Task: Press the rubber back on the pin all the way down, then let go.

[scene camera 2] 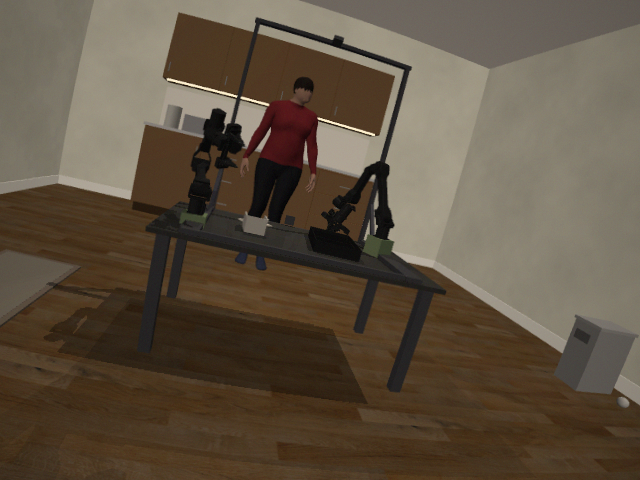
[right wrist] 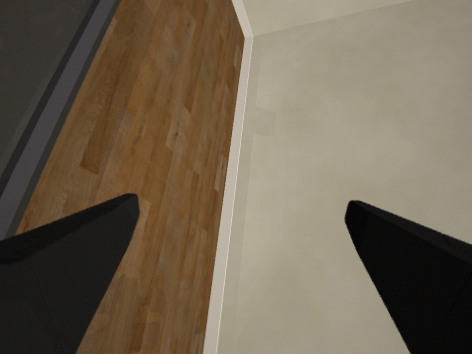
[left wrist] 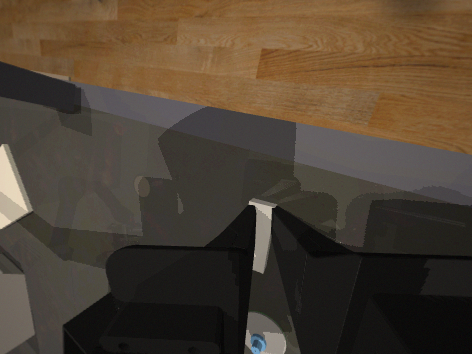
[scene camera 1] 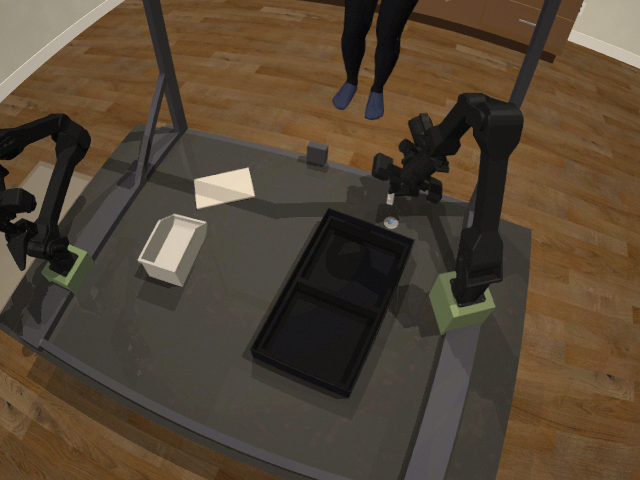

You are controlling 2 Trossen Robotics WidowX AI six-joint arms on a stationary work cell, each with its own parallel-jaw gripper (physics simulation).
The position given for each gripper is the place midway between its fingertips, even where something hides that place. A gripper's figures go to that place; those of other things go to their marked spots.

Labels:
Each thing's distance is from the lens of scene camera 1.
left gripper (scene camera 1: 391, 193): 1.12 m
white open box (scene camera 1: 173, 246): 1.05 m
black two-compartment tray (scene camera 1: 321, 329): 0.91 m
The marked spots on the white open box and the black two-compartment tray are 0.40 m apart.

